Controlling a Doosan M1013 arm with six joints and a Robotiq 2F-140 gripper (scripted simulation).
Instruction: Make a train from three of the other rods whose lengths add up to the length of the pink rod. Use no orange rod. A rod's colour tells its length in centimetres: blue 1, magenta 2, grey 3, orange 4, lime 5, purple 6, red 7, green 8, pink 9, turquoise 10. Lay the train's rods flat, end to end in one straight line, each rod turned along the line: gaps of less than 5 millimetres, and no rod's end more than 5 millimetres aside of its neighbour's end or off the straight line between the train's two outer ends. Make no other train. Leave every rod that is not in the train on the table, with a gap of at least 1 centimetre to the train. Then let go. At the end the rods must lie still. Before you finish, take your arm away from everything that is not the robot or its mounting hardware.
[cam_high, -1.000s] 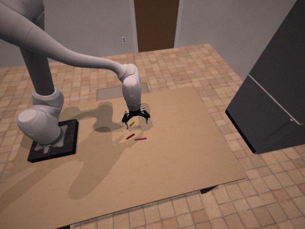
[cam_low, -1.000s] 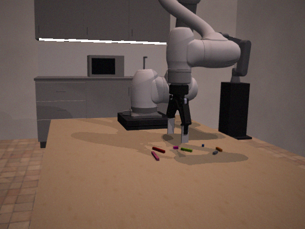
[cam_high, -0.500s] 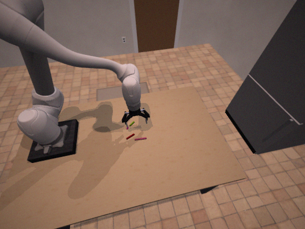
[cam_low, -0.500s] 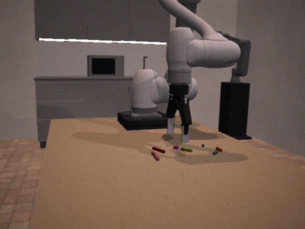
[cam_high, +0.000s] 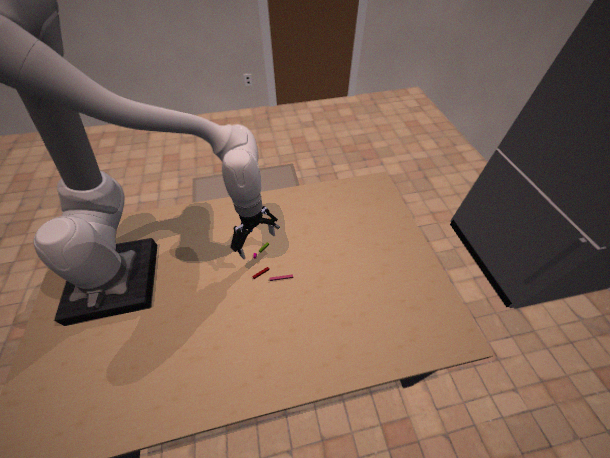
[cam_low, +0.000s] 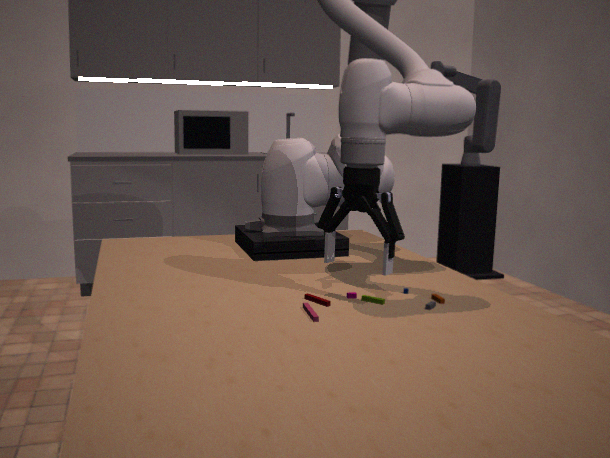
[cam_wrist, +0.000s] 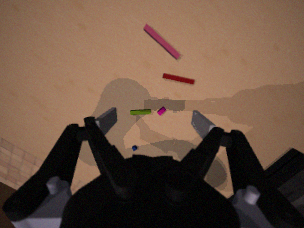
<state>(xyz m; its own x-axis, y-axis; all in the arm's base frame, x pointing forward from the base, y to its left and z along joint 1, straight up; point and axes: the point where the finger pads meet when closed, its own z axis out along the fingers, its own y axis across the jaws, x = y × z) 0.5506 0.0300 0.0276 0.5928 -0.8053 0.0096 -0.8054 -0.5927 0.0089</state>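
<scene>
Now: hand 30 mm past the blue rod, 130 mm to the right of it and 80 mm above it. Also, from my hand: magenta rod (20 mm behind, 80 mm below); then lime rod (20 mm ahead, 30 mm to the left, 80 mm below); then red rod (90 mm to the right, 80 mm below).
</scene>
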